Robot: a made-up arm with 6 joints. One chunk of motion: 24 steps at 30 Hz.
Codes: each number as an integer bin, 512 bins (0 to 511) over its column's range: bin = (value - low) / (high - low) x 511, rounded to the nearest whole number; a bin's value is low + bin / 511 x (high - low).
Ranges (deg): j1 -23..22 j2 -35..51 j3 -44..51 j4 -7..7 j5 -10..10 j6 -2..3
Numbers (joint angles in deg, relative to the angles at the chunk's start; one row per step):
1: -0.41 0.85 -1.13 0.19 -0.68 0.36
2: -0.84 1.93 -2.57 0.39 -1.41 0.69
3: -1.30 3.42 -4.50 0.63 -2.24 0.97
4: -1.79 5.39 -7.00 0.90 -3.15 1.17
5: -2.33 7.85 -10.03 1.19 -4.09 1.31
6: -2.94 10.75 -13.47 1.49 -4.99 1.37
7: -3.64 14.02 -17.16 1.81 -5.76 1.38
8: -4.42 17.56 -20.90 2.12 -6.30 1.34
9: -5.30 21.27 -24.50 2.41 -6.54 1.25
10: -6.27 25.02 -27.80 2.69 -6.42 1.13
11: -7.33 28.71 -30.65 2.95 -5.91 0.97
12: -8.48 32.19 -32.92 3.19 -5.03 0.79
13: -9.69 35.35 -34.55 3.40 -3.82 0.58
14: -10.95 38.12 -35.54 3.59 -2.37 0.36
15: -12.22 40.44 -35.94 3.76 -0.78 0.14
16: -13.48 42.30 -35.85 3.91 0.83 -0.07
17: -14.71 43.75 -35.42 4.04 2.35 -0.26
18: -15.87 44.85 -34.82 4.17 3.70 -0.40
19: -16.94 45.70 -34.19 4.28 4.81 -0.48
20: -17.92 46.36 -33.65 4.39 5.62 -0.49
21: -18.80 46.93 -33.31 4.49 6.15 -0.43
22: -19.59 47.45 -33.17 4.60 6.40 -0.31
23: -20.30 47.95 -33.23 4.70 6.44 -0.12
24: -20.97 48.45 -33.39 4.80 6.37 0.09
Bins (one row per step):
1: 257 213 231 262 238 241
2: 252 219 223 270 219 275
3: 246 228 212 278 198 304
4: 241 240 199 288 175 324
5: 235 255 183 299 151 338
6: 228 272 164 310 128 344
7: 220 291 144 322 108 345
8: 211 312 124 333 95 341
9: 201 334 105 343 88 332
10: 190 357 87 354 91 320
11: 178 379 72 363 104 304
12: 165 399 60 372 127 285
13: 151 418 51 380 158 264
14: 137 434 46 387 195 241
15: 122 448 43 393 236 219
16: 108 459 44 398 277 197
17: 94 468 46 403 316 178
18: 81 474 49 408 350 164
19: 69 480 53 412 378 155
20: 58 483 56 416 399 154
21: 48 487 58 419 413 160
22: 39 490 58 423 419 173
23: 31 493 58 427 420 192
24: 23 496 57 431 418 214

